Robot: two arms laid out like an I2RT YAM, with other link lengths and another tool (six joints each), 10 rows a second.
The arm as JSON. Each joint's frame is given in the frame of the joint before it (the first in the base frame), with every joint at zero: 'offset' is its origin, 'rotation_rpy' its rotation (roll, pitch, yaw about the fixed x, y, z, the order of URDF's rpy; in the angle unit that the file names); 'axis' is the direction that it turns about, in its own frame. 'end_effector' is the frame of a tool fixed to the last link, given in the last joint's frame.
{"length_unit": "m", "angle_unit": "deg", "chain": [
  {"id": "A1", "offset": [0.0, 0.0, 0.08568], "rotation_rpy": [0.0, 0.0, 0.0], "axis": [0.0, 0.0, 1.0]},
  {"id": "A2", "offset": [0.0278, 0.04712, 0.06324], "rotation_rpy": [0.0, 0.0, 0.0], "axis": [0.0, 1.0, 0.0]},
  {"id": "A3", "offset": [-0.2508, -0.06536, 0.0], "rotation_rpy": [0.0, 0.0, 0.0], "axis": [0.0, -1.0, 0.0]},
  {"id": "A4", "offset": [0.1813, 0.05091, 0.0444], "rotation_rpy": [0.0, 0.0, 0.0], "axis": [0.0, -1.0, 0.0]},
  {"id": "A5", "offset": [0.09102, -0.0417, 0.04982], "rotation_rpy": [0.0, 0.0, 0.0], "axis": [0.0, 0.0, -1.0]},
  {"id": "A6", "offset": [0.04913, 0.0, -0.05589], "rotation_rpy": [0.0, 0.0, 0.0], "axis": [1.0, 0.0, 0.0]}
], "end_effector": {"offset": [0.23, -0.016, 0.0], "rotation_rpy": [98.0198, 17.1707, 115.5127]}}
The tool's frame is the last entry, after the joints.
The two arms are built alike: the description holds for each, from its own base.
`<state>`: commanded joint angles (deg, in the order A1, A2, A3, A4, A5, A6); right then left.
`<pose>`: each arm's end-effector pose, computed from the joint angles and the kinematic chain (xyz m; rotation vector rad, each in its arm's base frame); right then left.
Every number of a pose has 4 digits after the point. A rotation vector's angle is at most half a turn.
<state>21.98 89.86 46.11 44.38 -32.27 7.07 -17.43 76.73 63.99 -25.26 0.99 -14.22</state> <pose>0.4389 0.3137 0.3021 0.0115 2.1249 1.9243 0.4177 -0.1619 0.1670 1.3683 2.1322 0.6851</pose>
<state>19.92 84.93 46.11 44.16 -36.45 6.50 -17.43 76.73 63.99 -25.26 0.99 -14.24</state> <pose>0.4201 0.3054 0.3421 -0.1052 2.0637 1.9302 0.4177 -0.1619 0.1670 1.3680 2.1325 0.6849</pose>
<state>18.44 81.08 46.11 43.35 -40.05 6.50 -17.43 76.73 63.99 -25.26 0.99 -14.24</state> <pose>0.4011 0.3007 0.3673 -0.1905 2.0314 1.9380 0.4177 -0.1619 0.1670 1.3680 2.1325 0.6849</pose>
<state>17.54 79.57 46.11 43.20 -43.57 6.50 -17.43 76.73 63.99 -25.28 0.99 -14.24</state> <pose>0.3862 0.3023 0.3764 -0.2622 2.0294 1.9503 0.4176 -0.1619 0.1669 1.3682 2.1328 0.6848</pose>
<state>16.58 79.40 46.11 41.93 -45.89 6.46 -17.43 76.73 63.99 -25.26 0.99 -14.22</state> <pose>0.3819 0.3018 0.3698 -0.2751 2.0576 1.9604 0.4177 -0.1619 0.1670 1.3683 2.1322 0.6851</pose>
